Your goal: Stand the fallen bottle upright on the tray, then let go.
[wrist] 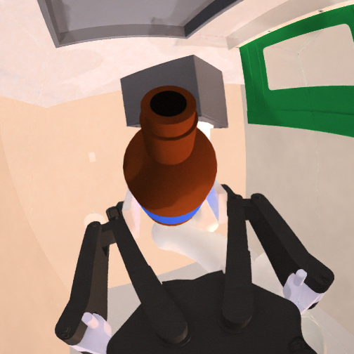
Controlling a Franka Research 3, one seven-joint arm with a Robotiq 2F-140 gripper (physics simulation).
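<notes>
A brown bottle (170, 170) with a blue band is in the middle of the wrist view, its open mouth pointing up the picture and toward the camera. My gripper (169, 184) is shut on the bottle, one finger on each side at the blue band. The bottle's lower end is hidden behind its own body. A grey tray (120, 32) with a raised rim shows in part at the top edge of the view, beyond the bottle's mouth and apart from it.
A dark grey block (210, 92) shows behind the bottle's neck. A green frame-like object (257, 107) stands at the upper right. White rounded robot parts (192, 245) show below the bottle, behind the fingers.
</notes>
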